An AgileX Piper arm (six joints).
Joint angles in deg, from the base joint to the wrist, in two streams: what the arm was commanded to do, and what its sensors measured. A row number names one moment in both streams.
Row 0, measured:
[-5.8 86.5 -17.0 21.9 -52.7 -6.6]
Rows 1 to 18, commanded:
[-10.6 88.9 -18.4 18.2 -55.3 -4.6]
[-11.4 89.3 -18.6 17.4 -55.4 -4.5]
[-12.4 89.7 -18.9 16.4 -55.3 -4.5]
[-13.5 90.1 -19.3 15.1 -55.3 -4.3]
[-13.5 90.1 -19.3 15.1 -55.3 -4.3]
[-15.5 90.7 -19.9 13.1 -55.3 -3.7]
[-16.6 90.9 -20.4 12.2 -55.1 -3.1]
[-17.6 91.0 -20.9 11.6 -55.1 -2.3]
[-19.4 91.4 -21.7 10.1 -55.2 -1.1]
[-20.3 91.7 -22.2 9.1 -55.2 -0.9]
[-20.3 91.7 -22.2 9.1 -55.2 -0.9]
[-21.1 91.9 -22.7 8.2 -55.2 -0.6]
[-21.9 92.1 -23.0 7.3 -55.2 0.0]
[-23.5 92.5 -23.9 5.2 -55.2 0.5]
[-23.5 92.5 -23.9 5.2 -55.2 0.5]
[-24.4 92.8 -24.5 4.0 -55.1 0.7]
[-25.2 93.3 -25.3 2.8 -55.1 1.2]
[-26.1 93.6 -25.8 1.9 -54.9 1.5]
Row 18, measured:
[-24.8 93.3 -24.6 4.2 -54.2 0.7]
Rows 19 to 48, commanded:
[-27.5 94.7 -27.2 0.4 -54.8 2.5]
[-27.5 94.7 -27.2 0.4 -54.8 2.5]
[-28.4 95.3 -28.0 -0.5 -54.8 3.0]
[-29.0 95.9 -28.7 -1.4 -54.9 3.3]
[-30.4 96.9 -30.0 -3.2 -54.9 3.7]
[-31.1 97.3 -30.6 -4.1 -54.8 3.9]
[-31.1 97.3 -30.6 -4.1 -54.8 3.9]
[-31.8 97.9 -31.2 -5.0 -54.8 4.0]
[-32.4 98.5 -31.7 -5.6 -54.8 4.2]
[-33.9 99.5 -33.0 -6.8 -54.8 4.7]
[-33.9 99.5 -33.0 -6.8 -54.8 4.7]
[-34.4 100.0 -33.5 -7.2 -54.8 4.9]
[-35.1 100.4 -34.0 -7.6 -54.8 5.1]
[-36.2 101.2 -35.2 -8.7 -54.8 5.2]
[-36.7 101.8 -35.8 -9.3 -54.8 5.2]
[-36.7 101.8 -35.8 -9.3 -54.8 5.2]
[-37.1 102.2 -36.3 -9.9 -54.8 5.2]
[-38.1 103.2 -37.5 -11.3 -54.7 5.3]
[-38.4 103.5 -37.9 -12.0 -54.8 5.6]
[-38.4 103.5 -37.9 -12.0 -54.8 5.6]
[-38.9 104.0 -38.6 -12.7 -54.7 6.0]
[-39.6 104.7 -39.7 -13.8 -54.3 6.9]
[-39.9 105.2 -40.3 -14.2 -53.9 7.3]
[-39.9 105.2 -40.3 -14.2 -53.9 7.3]
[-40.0 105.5 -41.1 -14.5 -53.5 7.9]
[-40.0 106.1 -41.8 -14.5 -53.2 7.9]
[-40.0 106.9 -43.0 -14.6 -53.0 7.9]
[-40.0 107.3 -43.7 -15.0 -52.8 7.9]
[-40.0 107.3 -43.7 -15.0 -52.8 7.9]
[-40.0 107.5 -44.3 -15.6 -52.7 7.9]
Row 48, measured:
[-39.7 106.9 -42.3 -13.9 -53.0 7.6]
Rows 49 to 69, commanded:
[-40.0 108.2 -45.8 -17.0 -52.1 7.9]
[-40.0 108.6 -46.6 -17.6 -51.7 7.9]
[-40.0 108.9 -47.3 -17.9 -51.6 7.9]
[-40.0 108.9 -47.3 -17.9 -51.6 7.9]
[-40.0 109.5 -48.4 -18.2 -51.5 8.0]
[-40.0 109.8 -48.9 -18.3 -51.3 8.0]
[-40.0 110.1 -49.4 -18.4 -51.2 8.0]
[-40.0 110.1 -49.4 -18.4 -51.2 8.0]
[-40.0 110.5 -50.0 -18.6 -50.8 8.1]
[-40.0 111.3 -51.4 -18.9 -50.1 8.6]
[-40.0 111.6 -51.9 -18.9 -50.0 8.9]
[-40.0 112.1 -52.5 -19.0 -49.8 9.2]
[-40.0 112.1 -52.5 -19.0 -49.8 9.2]
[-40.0 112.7 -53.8 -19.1 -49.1 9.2]
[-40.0 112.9 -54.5 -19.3 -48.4 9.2]
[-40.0 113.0 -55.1 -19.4 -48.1 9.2]
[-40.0 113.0 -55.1 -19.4 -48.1 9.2]
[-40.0 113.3 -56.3 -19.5 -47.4 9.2]
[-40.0 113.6 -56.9 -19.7 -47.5 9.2]
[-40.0 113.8 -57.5 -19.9 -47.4 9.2]
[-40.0 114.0 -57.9 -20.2 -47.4 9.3]
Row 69, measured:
[-40.1 113.5 -55.7 -18.5 -46.8 9.1]
